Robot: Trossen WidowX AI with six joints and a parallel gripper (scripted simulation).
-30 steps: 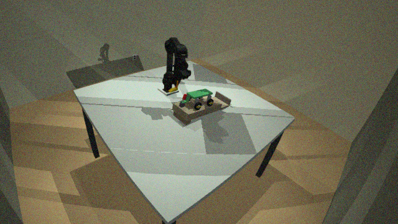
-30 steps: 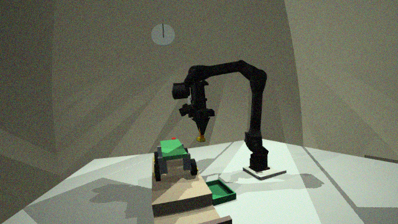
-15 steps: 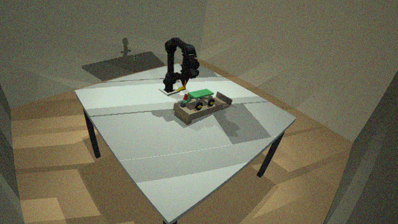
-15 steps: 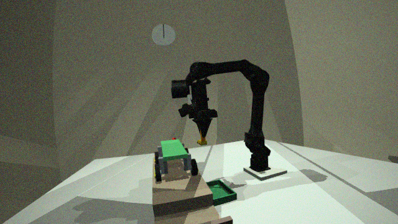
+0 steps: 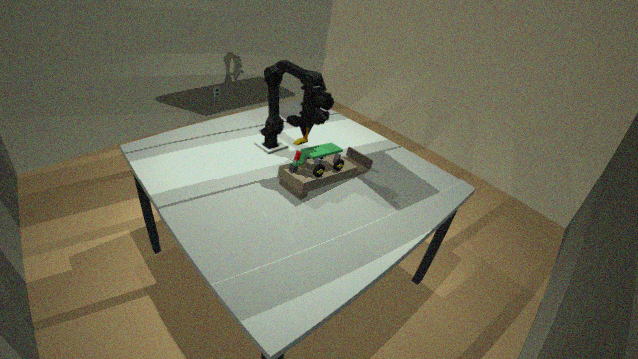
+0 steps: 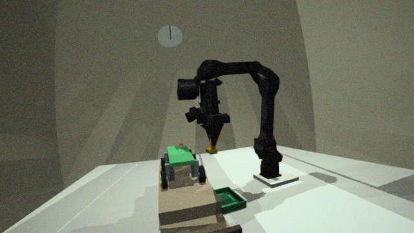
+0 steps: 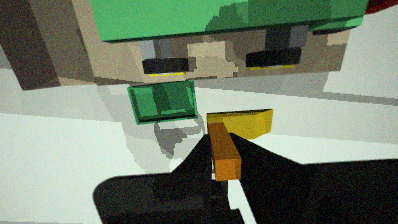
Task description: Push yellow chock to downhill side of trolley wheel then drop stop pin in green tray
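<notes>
Now: the red-headed stop pin 100 mm ahead of my gripper tip, 130 mm to the right of it and 40 mm below it. From my gripper tip the other things lie so: yellow chock (20 mm to the right, 10 mm below); then ramp (110 mm ahead, 120 mm below); then trolley (110 mm ahead, 10 mm to the right, 60 mm below).
</notes>
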